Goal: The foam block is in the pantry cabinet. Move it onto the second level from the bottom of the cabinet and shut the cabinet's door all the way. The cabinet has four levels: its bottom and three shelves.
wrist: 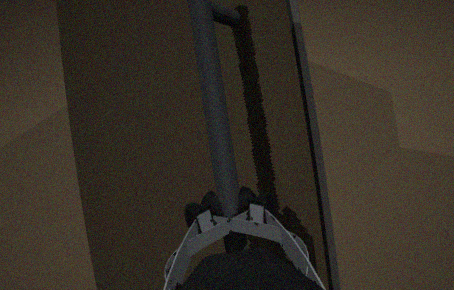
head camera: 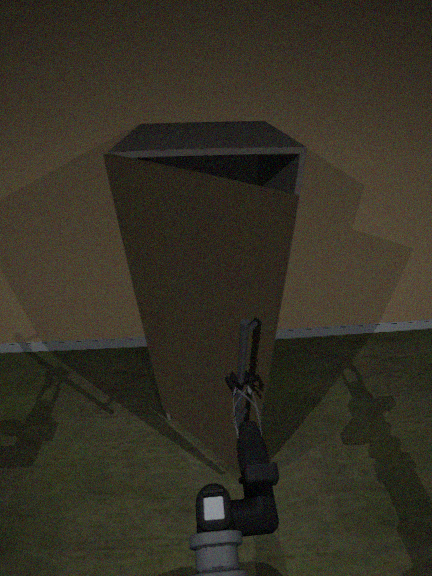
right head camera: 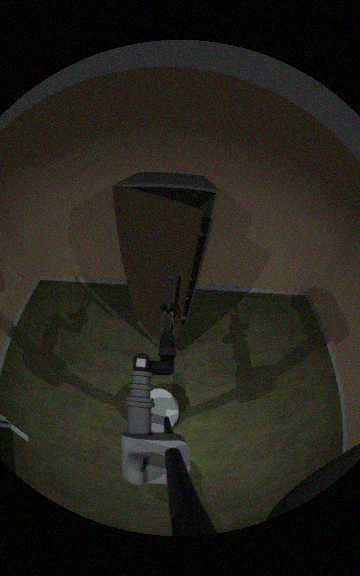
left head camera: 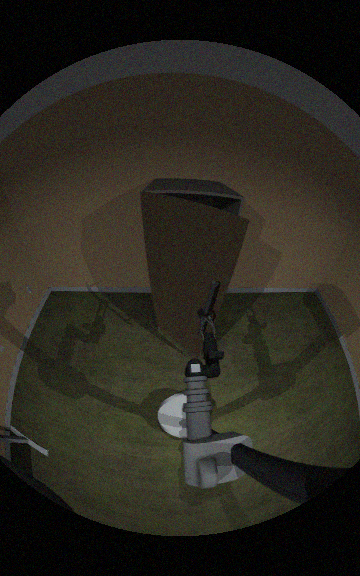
Labels:
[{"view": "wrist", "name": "my gripper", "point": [228, 205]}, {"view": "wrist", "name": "brown pantry cabinet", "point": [163, 109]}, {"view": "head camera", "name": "brown pantry cabinet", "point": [206, 210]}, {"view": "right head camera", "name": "brown pantry cabinet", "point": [163, 219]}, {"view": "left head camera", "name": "brown pantry cabinet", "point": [193, 232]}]

